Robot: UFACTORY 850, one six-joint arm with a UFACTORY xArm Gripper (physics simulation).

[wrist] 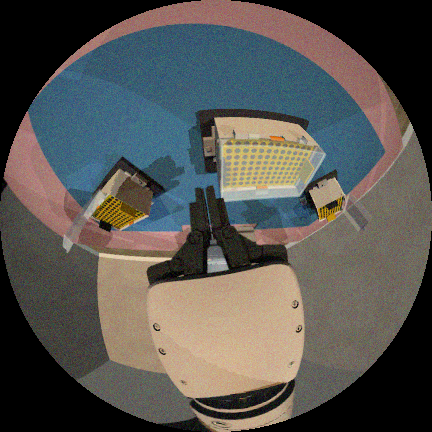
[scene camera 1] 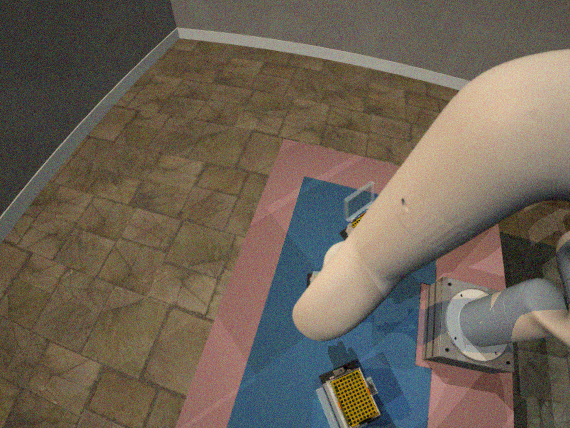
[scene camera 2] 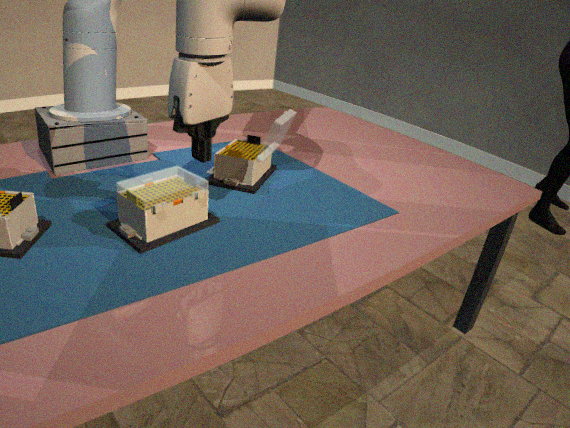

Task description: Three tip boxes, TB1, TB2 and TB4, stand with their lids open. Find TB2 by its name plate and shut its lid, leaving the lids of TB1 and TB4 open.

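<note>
The middle tip box, TB2 (scene camera 2: 175,220) (wrist: 265,127), has its clear lid (scene camera 2: 162,176) (wrist: 250,194) down level over the yellow rack; its name plate is not readable. TB1 (scene camera 1: 356,223) (scene camera 2: 232,164) (wrist: 117,200) has its lid (scene camera 1: 346,210) (scene camera 2: 285,120) (wrist: 80,226) standing open. TB4 (scene camera 1: 355,397) (scene camera 2: 17,227) (wrist: 325,194) also has its lid (scene camera 1: 327,406) (wrist: 356,212) open; its left part is cut off in scene camera 2. My gripper (scene camera 2: 201,159) (wrist: 205,195) is shut and empty, on the base side of TB2, between it and TB1. The arm hides it and most of TB2 in scene camera 1.
The boxes sit on dark bases on a blue mat (scene camera 1: 265,360) (scene camera 2: 300,210) (wrist: 140,65), which lies on the pink table (scene camera 1: 235,280) (scene camera 2: 300,280). The robot's base block (scene camera 1: 435,320) (scene camera 2: 95,145) stands at the mat's edge. My arm (scene camera 1: 400,210) reaches over the boxes.
</note>
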